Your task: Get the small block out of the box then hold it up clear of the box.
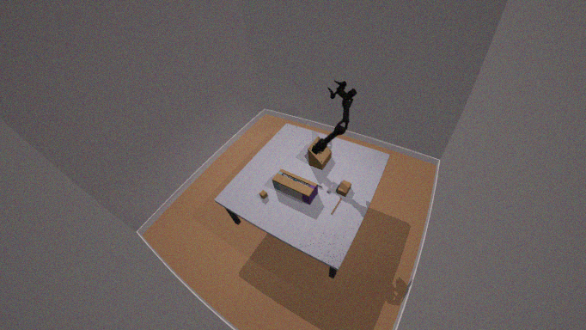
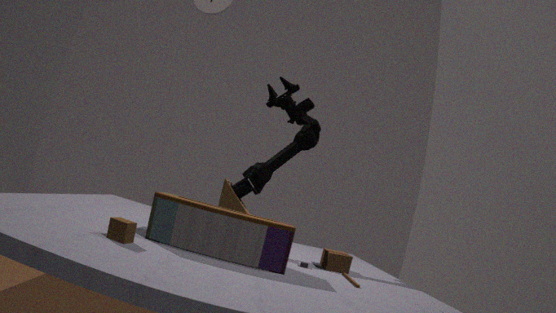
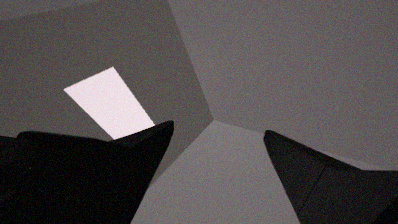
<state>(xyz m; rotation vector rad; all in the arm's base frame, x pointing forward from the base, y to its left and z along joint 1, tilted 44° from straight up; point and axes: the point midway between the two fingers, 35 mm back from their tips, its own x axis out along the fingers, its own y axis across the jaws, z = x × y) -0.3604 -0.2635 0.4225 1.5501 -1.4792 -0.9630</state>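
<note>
Now: the long box 62 cm ahead of my gripper tip, 12 cm to the right of it and 67 cm below it. The rest, counted from my gripper tip: brown cube: 82 cm ahead, 37 cm to the right, 71 cm below; then dark block: 57 cm ahead, 16 cm to the left, 73 cm below; then thin wooden stick: 70 cm ahead, 27 cm to the left, 73 cm below.
</note>
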